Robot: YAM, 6 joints.
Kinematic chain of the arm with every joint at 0, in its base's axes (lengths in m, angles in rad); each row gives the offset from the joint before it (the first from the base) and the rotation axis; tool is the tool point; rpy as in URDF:
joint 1: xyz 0 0 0.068 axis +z
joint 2: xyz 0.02 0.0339 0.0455 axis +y
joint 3: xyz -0.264 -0.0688 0 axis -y
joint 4: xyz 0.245 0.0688 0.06 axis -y
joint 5: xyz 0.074 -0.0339 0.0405 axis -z
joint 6: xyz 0.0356 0 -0.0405 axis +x
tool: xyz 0 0 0 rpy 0 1.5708 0
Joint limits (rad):
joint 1: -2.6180..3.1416
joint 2: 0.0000..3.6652
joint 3: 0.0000..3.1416
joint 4: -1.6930..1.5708
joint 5: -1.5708..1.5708
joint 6: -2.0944..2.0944
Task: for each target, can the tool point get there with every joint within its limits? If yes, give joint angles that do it. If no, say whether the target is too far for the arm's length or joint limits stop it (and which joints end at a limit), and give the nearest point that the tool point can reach.
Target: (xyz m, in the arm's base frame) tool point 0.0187 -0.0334 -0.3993
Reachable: no: joint limits stop it (at a limit: joint 2) | nearest point 0.0360 -0.0643 -0.3352 | short by 0.073 m
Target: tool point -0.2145 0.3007 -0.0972
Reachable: yes | joints 2.2795 2.8363 1.0942 1.2883 1.1777 0.8558
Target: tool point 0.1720 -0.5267 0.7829
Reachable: no: too far | nearest point 0.1274 -0.3900 0.6027 | short by 0.231 m
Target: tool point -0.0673 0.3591 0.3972
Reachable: yes | joints 1.7917 1.5431 1.2370 0.6534 0.3738 -1.0839
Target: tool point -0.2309 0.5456 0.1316
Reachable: yes | joints 2.0135 2.7114 2.0764 0.6853 0.7815 0.3816
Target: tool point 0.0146 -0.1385 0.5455
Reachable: yes | joints -1.3075 0.9276 1.3156 0.4029 0.6631 0.0672
